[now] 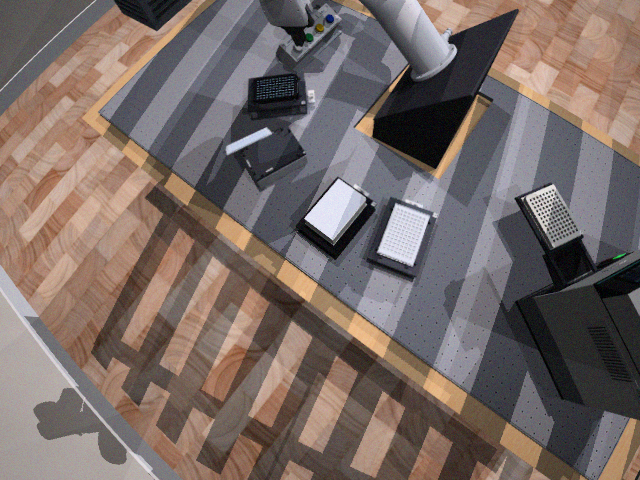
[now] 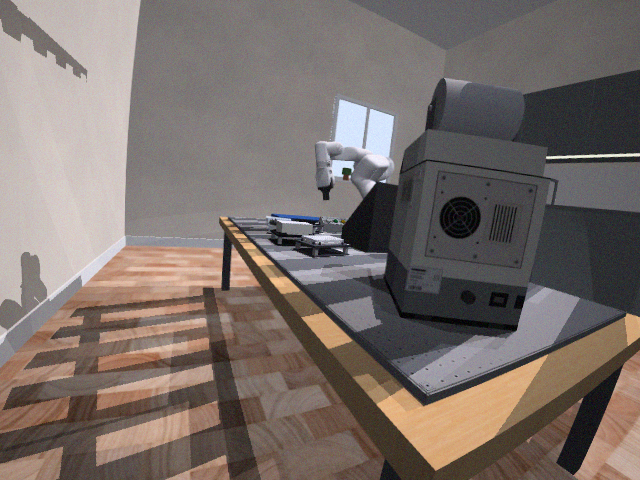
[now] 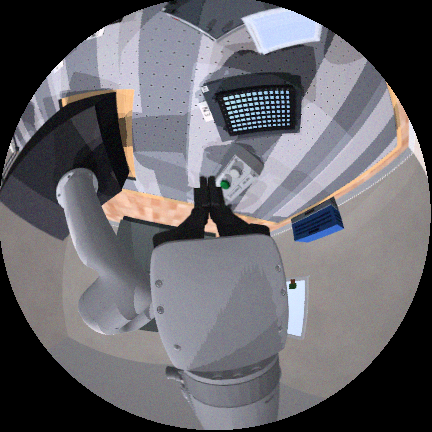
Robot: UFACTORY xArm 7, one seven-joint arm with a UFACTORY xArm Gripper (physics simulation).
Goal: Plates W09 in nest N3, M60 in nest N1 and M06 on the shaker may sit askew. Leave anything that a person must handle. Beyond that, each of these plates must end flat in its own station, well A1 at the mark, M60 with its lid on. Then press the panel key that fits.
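My gripper (image 1: pixel 297 43) (image 2: pixel 325 197) (image 3: pixel 206 184) is shut and empty, above the key panel (image 1: pixel 288 57) (image 3: pixel 256 172). The panel's green key (image 1: pixel 309 37) (image 3: pixel 225 184), yellow key (image 1: pixel 319 27) and blue key (image 1: pixel 329 19) show. The black plate (image 1: pixel 276 87) (image 3: pixel 259 110) lies in nest N3 and looks about flat. A pale plate (image 1: pixel 249 140) (image 3: pixel 283 30) sticks out past the edge of the dark shaker-like device (image 1: pixel 273 155) and looks tilted. A smooth white plate (image 1: pixel 336 209) (image 2: pixel 294 227), apparently lidded, sits on a black nest; its label and A1 mark are unreadable.
A white well plate (image 1: pixel 404 233) (image 2: pixel 323 239) sits in another nest. A pale well plate (image 1: pixel 552 215) rests on the tray of a large dark instrument (image 1: pixel 568 341) (image 2: pixel 480 217). The black arm pedestal (image 1: pixel 413 126) (image 3: pixel 75 130) stands beside the nests. A blue crate (image 3: pixel 317 225) is beyond the table.
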